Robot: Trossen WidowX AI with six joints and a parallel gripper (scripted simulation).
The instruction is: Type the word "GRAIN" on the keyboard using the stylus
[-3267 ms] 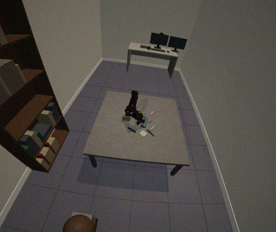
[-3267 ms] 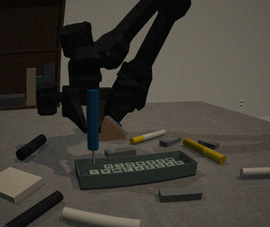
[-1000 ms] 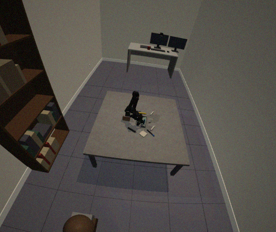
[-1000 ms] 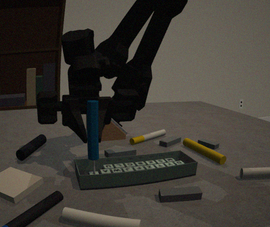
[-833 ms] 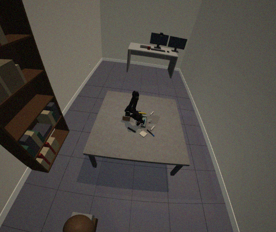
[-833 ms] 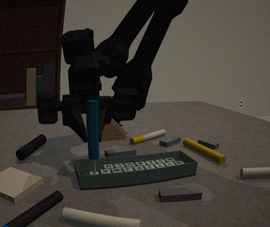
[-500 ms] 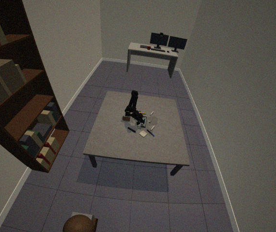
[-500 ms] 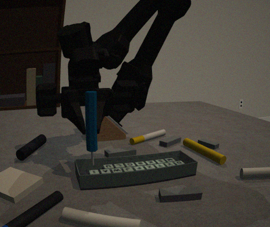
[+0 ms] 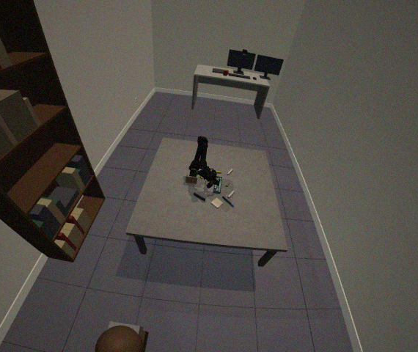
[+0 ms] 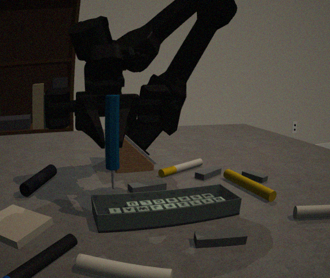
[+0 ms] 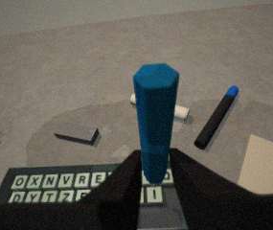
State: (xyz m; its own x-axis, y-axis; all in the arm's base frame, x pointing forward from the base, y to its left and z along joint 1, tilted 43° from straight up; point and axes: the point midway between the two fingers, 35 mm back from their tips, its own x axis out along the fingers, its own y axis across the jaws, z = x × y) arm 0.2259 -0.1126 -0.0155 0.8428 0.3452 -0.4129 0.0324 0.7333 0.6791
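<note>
My gripper tip is 9 cm above the keyboard tray and 7 cm to the right of it. From my gripper tip the other things lie so: cream pad 15 cm to the right, 10 cm below, 1 cm ahead; then blue stylus 2 cm below; then thin grey tip 5 cm below.
</note>
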